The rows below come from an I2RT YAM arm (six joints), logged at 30 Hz.
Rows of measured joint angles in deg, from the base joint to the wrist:
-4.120, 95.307, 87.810, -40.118, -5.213, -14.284
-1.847, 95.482, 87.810, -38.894, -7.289, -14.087
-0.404, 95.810, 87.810, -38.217, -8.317, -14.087
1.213, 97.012, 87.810, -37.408, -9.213, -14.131
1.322, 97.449, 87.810, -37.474, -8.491, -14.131
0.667, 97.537, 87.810, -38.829, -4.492, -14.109
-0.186, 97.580, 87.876, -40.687, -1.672, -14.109
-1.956, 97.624, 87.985, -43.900, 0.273, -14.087
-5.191, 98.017, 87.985, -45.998, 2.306, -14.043
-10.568, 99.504, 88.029, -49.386, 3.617, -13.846
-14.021, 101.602, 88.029, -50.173, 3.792, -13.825
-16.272, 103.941, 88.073, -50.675, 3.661, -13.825
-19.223, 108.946, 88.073, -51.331, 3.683, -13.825
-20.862, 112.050, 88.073, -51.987, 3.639, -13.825
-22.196, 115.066, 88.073, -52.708, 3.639, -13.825
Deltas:
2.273, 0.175, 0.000, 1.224, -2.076, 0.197
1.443, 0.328, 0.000, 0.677, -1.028, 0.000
1.617, 1.202, 0.000, 0.809, -0.896, -0.044
0.109, 0.437, 0.000, -0.066, 0.722, 0.000
-0.655, 0.088, 0.000, -1.355, 3.999, 0.022
-0.853, 0.043, 0.066, -1.858, 2.820, 0.000
-1.770, 0.044, 0.109, -3.213, 1.945, 0.022
-3.235, 0.393, 0.000, -2.098, 2.033, 0.044
-5.377, 1.487, 0.044, -3.388, 1.311, 0.197
-3.453, 2.098, 0.000, -0.787, 0.175, 0.021
-2.251, 2.339, 0.044, -0.502, -0.131, 0.000
-2.951, 5.005, 0.000, -0.656, 0.022, 0.000
-1.639, 3.104, 0.000, -0.656, -0.044, 0.000
-1.334, 3.016, 0.000, -0.721, 0.000, 0.000

